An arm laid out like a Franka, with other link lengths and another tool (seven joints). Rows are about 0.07 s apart.
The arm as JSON. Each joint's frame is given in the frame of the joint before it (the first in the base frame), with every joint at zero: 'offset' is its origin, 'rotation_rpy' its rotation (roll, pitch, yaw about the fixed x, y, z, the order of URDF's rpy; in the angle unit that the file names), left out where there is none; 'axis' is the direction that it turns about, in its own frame. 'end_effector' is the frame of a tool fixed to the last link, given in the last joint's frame.
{
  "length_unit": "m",
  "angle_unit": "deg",
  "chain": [
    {
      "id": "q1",
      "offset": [
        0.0,
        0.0,
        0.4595
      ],
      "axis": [
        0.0,
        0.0,
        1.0
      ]
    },
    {
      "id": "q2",
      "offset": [
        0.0,
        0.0,
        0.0
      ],
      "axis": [
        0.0,
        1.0,
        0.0
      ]
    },
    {
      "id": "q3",
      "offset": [
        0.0,
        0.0,
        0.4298
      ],
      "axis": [
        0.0,
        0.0,
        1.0
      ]
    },
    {
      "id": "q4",
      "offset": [
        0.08,
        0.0,
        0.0
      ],
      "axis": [
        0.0,
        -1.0,
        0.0
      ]
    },
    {
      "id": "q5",
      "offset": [
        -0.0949,
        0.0,
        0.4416
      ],
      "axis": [
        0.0,
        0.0,
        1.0
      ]
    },
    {
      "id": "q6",
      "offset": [
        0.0,
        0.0,
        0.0
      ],
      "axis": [
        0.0,
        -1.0,
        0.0
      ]
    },
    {
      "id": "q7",
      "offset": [
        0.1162,
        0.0,
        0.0
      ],
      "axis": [
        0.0,
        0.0,
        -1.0
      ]
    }
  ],
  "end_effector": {
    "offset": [
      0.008,
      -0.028,
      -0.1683
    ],
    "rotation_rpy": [
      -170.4,
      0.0,
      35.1
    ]
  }
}
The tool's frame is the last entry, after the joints.
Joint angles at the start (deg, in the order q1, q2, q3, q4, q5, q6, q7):
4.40 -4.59 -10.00 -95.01 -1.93 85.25 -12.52
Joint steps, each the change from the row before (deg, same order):
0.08 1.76 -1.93 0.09 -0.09 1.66 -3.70
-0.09 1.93 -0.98 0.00 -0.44 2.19 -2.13
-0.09 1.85 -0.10 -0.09 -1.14 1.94 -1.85
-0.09 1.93 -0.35 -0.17 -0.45 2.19 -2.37
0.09 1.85 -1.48 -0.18 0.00 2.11 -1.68
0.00 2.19 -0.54 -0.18 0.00 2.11 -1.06
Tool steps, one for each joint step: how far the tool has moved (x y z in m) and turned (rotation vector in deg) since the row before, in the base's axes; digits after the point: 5 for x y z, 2 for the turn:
0.01410 -0.01942 -0.01447 0.05 0.08 1.88
0.01628 -0.01252 -0.01596 -0.65 -0.14 1.15
0.01573 -0.00486 -0.01645 -1.36 0.26 1.85
0.01604 -0.00551 -0.01848 -0.67 0.14 2.13
0.01206 -0.01516 -0.01819 -0.38 0.06 0.46
0.01463 -0.00579 -0.02262 -0.44 0.37 0.71

